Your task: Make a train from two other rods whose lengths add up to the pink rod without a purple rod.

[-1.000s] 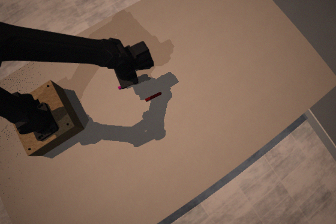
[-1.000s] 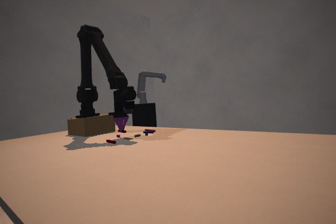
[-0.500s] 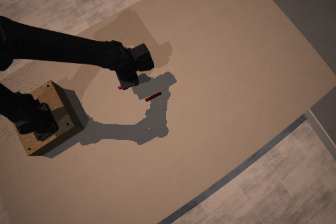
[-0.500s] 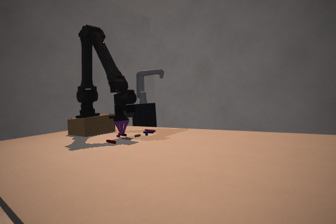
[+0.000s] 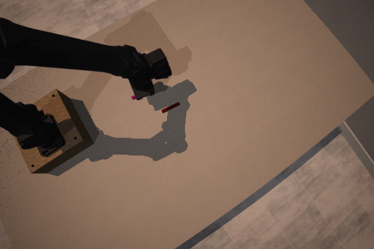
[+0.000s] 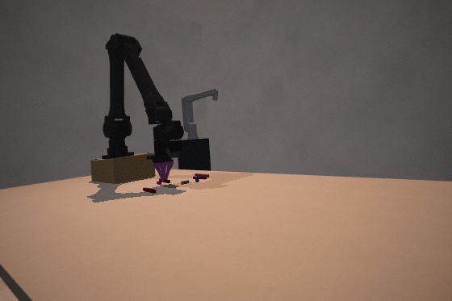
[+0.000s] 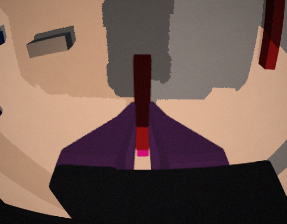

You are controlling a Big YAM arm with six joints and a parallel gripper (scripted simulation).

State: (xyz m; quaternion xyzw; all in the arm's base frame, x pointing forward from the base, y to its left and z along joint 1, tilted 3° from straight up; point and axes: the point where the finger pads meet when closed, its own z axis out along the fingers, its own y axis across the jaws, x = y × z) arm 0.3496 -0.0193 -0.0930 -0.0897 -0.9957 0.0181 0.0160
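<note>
My gripper is now 4 cm past the magenta rod, 2 cm above it and 1 cm to the right of it. From my hand the other things lie so: grey rod 6 cm ahead, 5 cm to the left, 2 cm below; then purple rod 15 cm to the left, 4 cm ahead, 2 cm below; then blue rod 10 cm to the left, 8 cm ahead, 2 cm below.
</note>
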